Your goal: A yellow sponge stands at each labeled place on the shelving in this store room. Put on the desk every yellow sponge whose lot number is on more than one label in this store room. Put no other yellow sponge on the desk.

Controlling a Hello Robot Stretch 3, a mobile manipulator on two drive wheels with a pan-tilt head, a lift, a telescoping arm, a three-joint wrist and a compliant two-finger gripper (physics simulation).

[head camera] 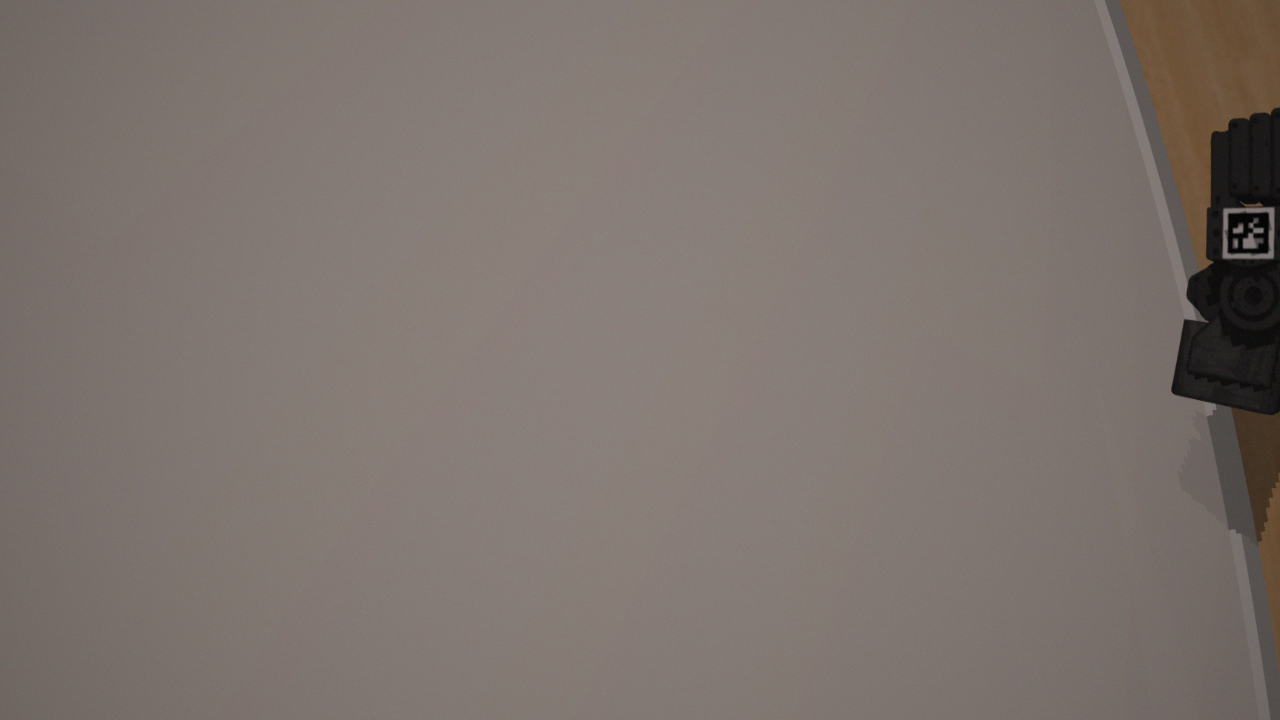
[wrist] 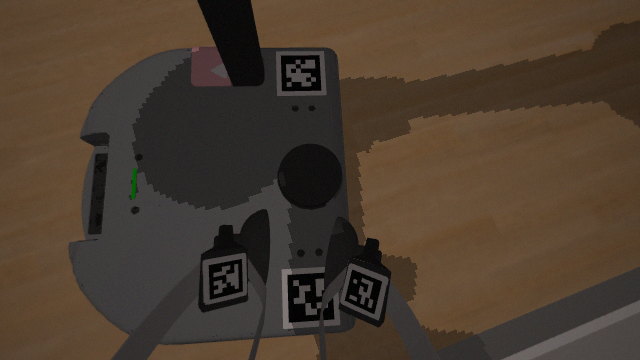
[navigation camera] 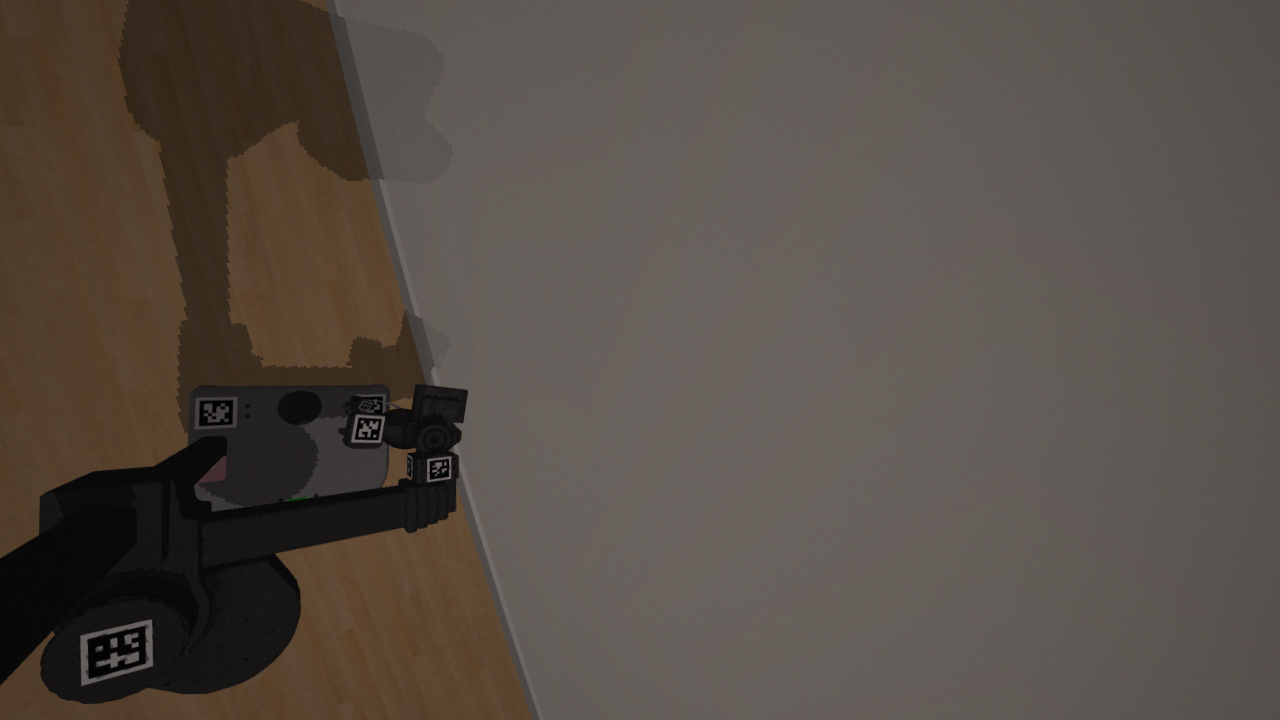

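Seen in the pictures: robot's base, link origin: (navigation camera: 300, 405).
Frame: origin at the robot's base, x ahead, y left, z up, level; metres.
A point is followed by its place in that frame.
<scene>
My gripper (wrist: 299, 238) @[y -0.071, x -0.011, z 0.322 m] (navigation camera: 362, 407) @[y -0.071, x -0.011, z 0.322 m] is open, with no object between its fingertips. In the wrist view its two dark fingertips stand apart, pointing down over the robot's own grey base. In the navigation view it hangs over the near edge of that base, close to a wall. No yellow sponge, lot label, shelving or desk shows in the head, navigation or wrist view.
A plain grey wall (head camera: 626, 358) @[y -0.308, x 0.023, z 1.025 m] (navigation camera: 850, 358) @[y -0.294, x 0.074, z 1.137 m] (wrist: 600, 335) fills much of the head and navigation views. The wrist joint (head camera: 1251, 295) @[y -0.150, x -0.023, z 0.632 m] (navigation camera: 435, 437) @[y -0.150, x -0.021, z 0.639 m] is very close to it. The robot's base (navigation camera: 259, 456) @[y 0.065, x -0.092, z 0.160 m] (wrist: 215, 300) stands on the wood floor (navigation camera: 80, 268) @[y 0.360, x 0.280, z 0.000 m] (wrist: 475, 200).
</scene>
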